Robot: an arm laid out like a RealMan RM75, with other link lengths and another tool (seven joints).
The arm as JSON. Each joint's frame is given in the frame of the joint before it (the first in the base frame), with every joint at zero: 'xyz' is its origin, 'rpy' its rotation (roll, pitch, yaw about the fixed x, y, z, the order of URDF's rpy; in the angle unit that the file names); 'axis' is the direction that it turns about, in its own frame. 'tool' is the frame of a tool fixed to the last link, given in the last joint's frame.
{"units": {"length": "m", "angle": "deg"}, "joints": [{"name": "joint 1", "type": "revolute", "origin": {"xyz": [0.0, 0.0, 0.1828], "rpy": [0.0, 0.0, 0.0]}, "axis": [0.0, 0.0, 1.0]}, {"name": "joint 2", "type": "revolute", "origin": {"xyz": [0.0, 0.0, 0.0], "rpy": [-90.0, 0.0, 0.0]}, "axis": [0.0, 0.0, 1.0]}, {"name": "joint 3", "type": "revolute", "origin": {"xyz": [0.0, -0.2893, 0.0], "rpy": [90.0, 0.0, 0.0]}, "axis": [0.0, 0.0, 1.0]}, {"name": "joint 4", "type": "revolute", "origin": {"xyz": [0.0, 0.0, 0.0], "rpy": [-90.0, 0.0, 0.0]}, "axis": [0.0, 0.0, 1.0]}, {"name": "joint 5", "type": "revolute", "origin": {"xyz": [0.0, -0.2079, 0.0], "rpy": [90.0, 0.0, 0.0]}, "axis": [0.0, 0.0, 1.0]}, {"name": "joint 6", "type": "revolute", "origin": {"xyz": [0.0, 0.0, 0.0], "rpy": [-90.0, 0.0, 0.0]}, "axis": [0.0, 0.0, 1.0]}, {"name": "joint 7", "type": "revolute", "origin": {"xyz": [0.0, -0.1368, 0.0], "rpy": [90.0, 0.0, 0.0]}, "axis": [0.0, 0.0, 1.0]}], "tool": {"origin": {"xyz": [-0.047, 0.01, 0.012], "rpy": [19.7, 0.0, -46.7]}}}
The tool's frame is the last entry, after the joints.
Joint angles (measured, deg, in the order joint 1, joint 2, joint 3, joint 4, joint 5, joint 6, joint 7), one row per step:
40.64, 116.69, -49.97, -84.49, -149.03, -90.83, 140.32
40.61, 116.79, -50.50, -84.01, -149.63, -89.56, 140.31
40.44, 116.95, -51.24, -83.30, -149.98, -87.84, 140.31
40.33, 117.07, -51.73, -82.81, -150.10, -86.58, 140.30
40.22, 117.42, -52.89, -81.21, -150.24, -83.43, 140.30
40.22, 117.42, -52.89, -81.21, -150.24, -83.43, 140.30
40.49, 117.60, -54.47, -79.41, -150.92, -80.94, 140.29
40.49, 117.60, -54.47, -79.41, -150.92, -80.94, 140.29
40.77, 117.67, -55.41, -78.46, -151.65, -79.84, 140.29
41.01, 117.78, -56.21, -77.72, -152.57, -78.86, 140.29
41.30, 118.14, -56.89, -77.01, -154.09, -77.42, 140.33
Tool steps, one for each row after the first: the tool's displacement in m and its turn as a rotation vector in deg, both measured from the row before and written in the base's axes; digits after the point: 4 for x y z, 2 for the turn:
0.0012, 0.0024, -0.0017, 0.57, -0.57, 0.00
0.0015, 0.0026, -0.0030, 0.60, -0.37, 0.08
0.0007, 0.0018, -0.0020, 0.46, -0.14, 0.15
0.0013, 0.0049, -0.0064, 0.89, -0.06, 0.32
0.0000, 0.0000, 0.0000, 0.00, 0.00, 0.00
0.0003, 0.0048, -0.0086, 0.07, -0.92, 0.31
0.0000, 0.0000, 0.0000, 0.00, 0.00, 0.00
0.0000, 0.0025, -0.0050, -0.14, -0.92, 0.13
0.0003, 0.0021, -0.0042, -0.01, -1.04, 0.09
0.0006, 0.0028, -0.0044, 0.48, -1.31, 0.07

